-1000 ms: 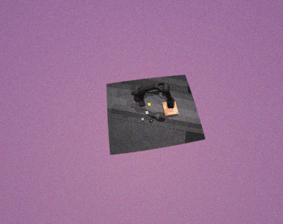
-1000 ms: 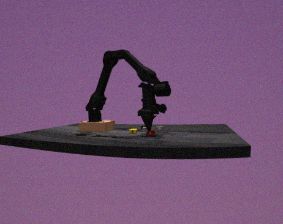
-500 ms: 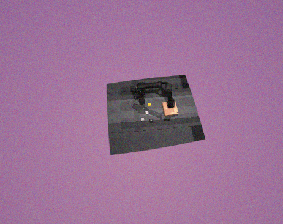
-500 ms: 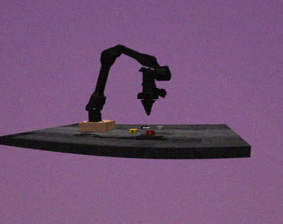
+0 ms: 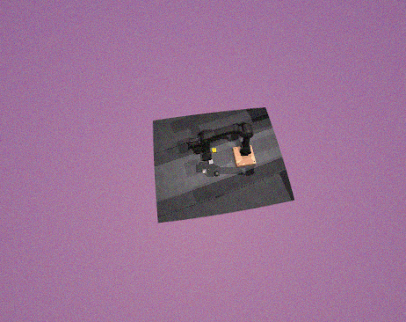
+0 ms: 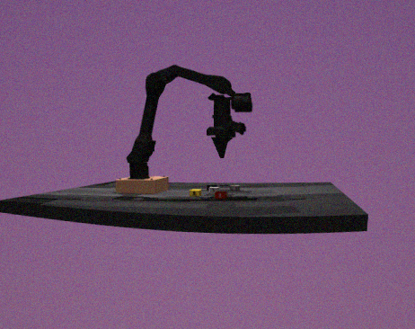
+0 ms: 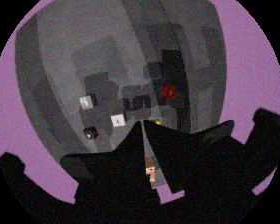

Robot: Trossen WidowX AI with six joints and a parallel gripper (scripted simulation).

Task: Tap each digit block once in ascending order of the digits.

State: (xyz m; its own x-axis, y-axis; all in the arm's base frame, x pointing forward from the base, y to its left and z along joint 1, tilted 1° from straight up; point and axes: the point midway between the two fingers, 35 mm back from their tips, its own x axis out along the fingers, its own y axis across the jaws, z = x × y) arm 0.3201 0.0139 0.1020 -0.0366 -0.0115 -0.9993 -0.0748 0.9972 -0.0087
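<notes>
Now: the black block 140 mm to the left of my gripper tip, 110 mm below it and 80 mm behind it. Round my gripper tip: yellow block: 110 mm below, 80 mm behind, 50 mm to the right; red block: 110 mm below, 100 mm to the right, 20 mm ahead; white block: 110 mm below, 50 mm to the left, 40 mm behind.
</notes>
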